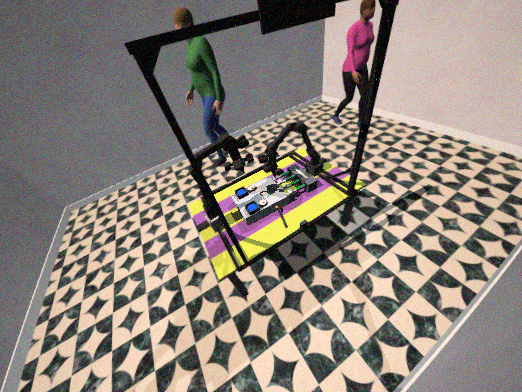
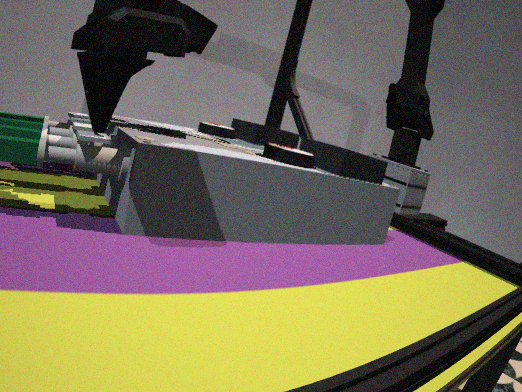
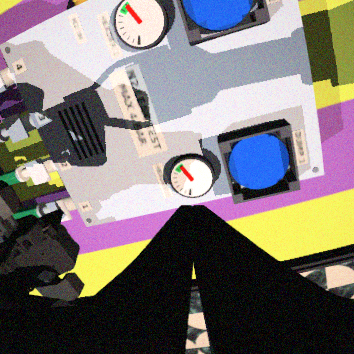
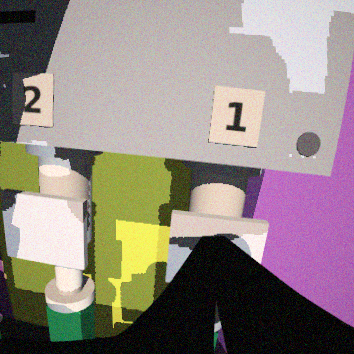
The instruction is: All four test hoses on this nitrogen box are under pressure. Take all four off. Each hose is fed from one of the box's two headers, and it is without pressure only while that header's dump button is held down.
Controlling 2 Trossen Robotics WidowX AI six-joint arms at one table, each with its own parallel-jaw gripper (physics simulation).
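Frame: origin at the left arm's base, x back, y right, z up, level; centimetres.
Where they show: left gripper, fingertip midpoint: [image 1: 243, 172] [image 3: 190, 216]; right gripper, fingertip midpoint: [image 1: 274, 177] [image 2: 98, 132] [image 3: 59, 210] [image 4: 211, 246]; left arm's base, origin of the base link: [image 1: 212, 215] [image 2: 401, 163]; right arm's base, origin of the base link: [image 1: 314, 163].
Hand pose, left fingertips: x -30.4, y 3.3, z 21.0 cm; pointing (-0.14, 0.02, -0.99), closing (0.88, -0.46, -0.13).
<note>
Each offset is from my left fingertips to the top centre of the thing. "spot": to the spot under its first point. Level surfaces: height alone.
The grey nitrogen box [image 1: 267, 202] [image 2: 283, 202] [image 3: 225, 88] [image 4: 147, 70] lies on the yellow and purple mat @(dz -32.2 cm) [image 1: 294, 222]. It has two blue dump buttons [image 1: 241, 192] [image 1: 252, 207]. Button 1 @(dx +3.1, dy -8.9, dz -22.5 cm) [image 3: 258, 161] and the other button @(spot: dx +5.4, dy +8.1, dz -22.5 cm) [image 3: 219, 12] each sit beside a gauge [image 3: 191, 176] [image 3: 140, 22] with its red needle up. My left gripper [image 1: 238, 168] [image 3: 190, 216] is shut and empty, above the box edge near the lower gauge. My right gripper [image 1: 276, 171] [image 2: 98, 126] [image 4: 211, 246] is shut and empty over the coupling of hose 1 @(spot: dx -26.0, dy -5.4, dz -24.4 cm) [image 4: 218, 223]. Hose 2 @(spot: dx -32.2, dy +2.2, dz -25.7 cm) [image 4: 70, 323] is green and plugged in with its coupling @(dx -26.2, dy +1.7, dz -24.4 cm) [image 4: 49, 228].
A tall black frame [image 1: 182, 136] [image 1: 368, 105] stands around the mat. A person in green [image 1: 203, 78] and a person in pink [image 1: 357, 50] walk behind it. A grey block @(spot: dx -40.9, dy +20.9, dz -24.1 cm) [image 1: 311, 182] holds the far hose ends. The floor is checkered.
</note>
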